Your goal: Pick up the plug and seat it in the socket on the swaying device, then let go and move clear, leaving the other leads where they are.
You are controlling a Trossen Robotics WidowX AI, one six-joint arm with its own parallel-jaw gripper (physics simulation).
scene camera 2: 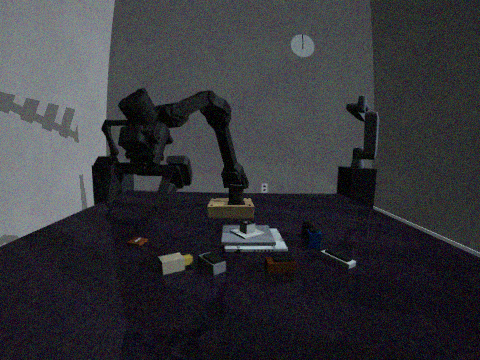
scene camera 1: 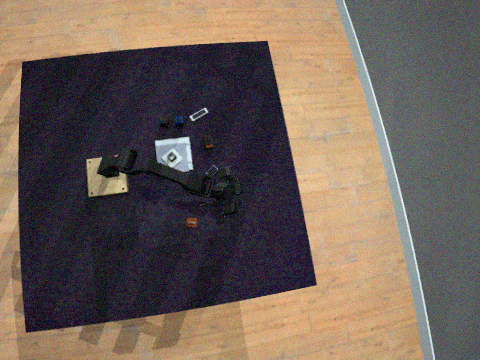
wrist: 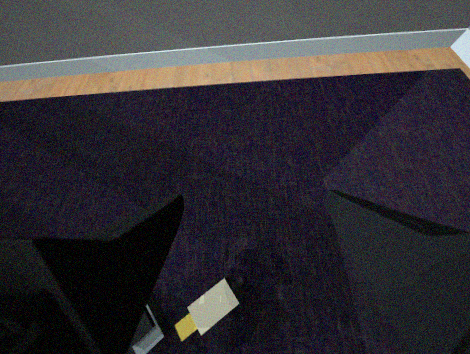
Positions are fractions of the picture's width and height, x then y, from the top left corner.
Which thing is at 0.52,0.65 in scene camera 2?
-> A device.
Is my gripper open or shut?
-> Open.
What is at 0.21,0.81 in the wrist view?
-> My gripper.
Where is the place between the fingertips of my gripper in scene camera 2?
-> At 0.27,0.58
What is my gripper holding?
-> Nothing.
